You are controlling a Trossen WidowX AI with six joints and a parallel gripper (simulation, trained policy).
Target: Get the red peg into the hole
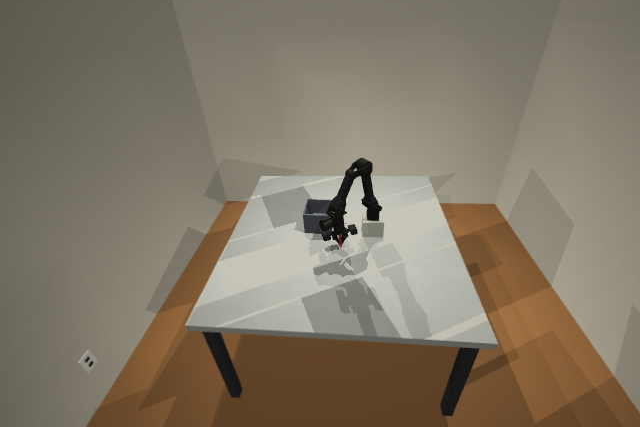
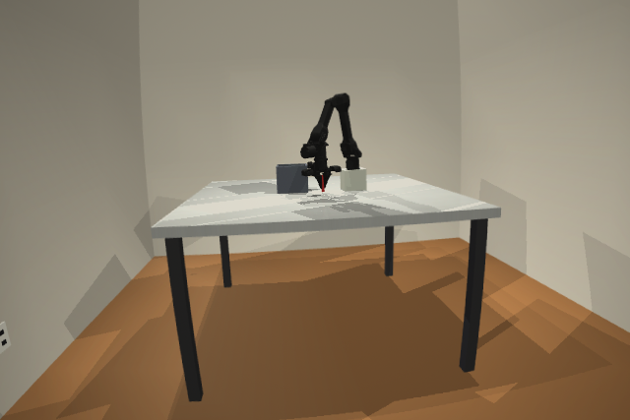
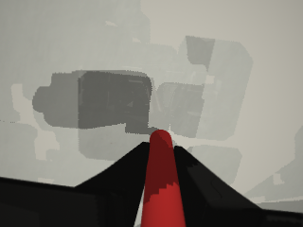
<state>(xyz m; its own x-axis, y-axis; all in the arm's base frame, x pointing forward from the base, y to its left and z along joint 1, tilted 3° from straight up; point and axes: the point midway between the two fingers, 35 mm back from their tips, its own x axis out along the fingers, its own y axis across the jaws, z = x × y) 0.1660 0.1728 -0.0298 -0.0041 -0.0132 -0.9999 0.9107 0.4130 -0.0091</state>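
Right now the pale grey plate is 16 cm ahead of my gripper tip, 18 cm to the right of it and 1 cm above it. From my gripper tip the other things lie so: red peg (2 cm above).
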